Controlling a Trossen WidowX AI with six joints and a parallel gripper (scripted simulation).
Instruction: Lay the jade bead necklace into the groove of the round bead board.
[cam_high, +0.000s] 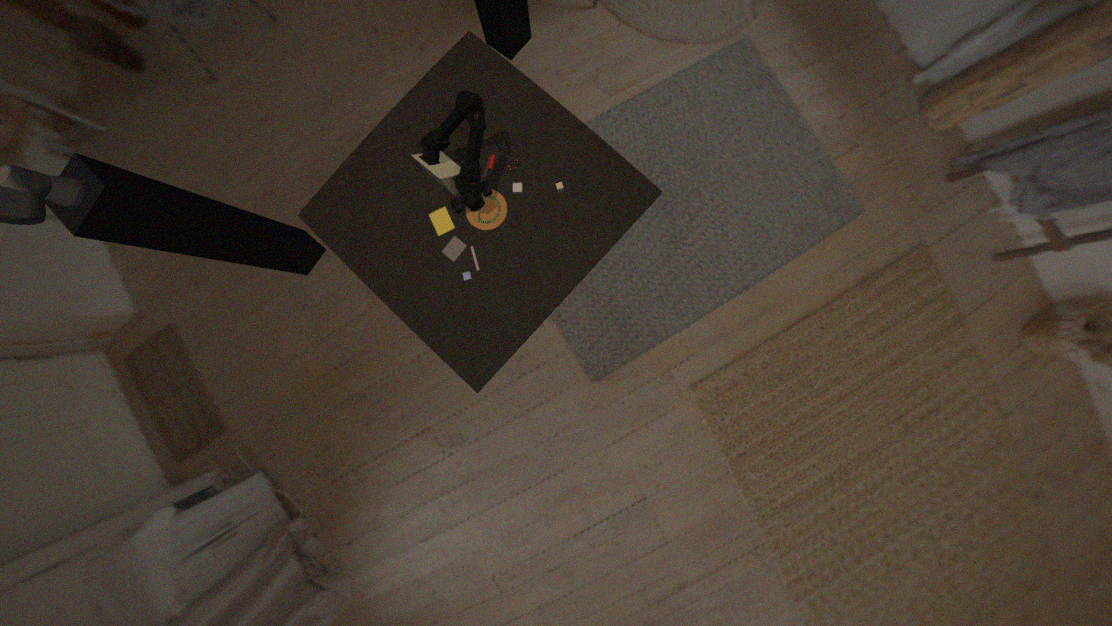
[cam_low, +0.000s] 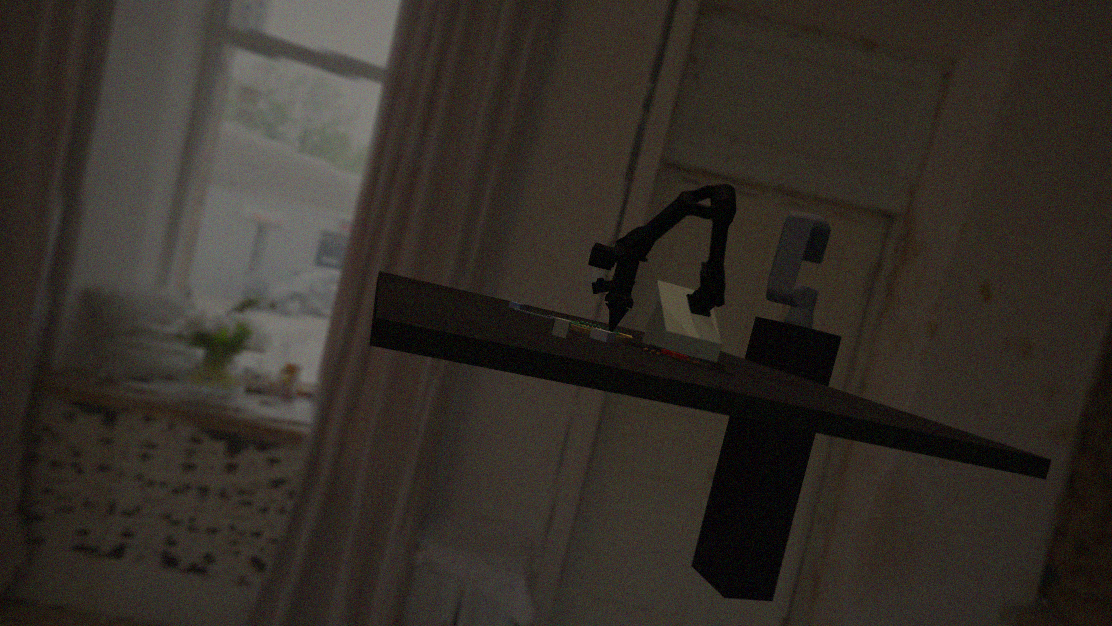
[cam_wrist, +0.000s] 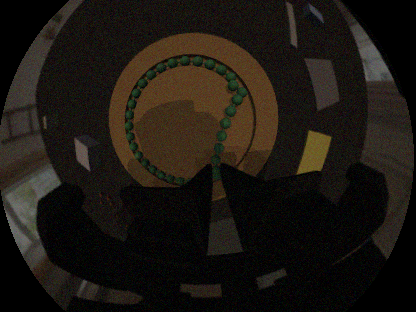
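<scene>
Now: the round bead board 50 mm ahead of my gripper tip, 10 mm to the left of it and 10 mm below it. Round my gripper tip: yellow square: 170 mm to the right, 90 mm behind, 10 mm below; then grey-white block: 180 mm to the left, 110 mm ahead; then red item: 190 mm to the left, 80 mm behind, 10 mm below.
</scene>
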